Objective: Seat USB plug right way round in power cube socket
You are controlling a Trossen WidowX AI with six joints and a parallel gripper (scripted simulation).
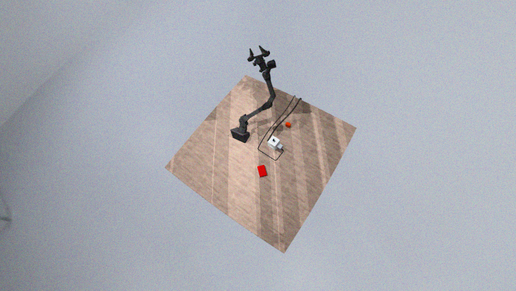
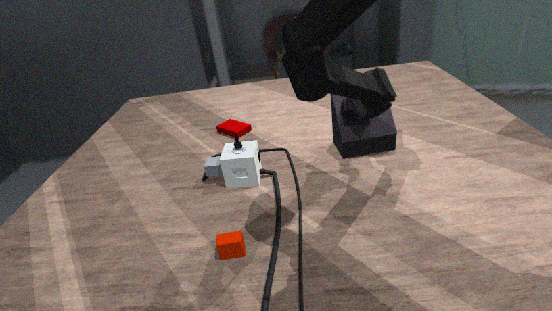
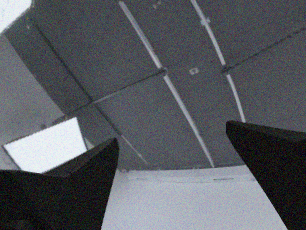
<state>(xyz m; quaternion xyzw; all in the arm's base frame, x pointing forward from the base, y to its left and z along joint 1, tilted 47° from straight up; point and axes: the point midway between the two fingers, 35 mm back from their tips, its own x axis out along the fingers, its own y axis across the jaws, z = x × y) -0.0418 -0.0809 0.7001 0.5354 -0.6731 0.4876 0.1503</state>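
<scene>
My gripper tip is 40 cm short of the black USB plug, 37 cm to the left of it and 57 cm above it. Round my gripper tip: red flat block: 45 cm ahead, 64 cm to the right, 65 cm below; then orange block: 40 cm ahead, 14 cm to the right, 64 cm below.
</scene>
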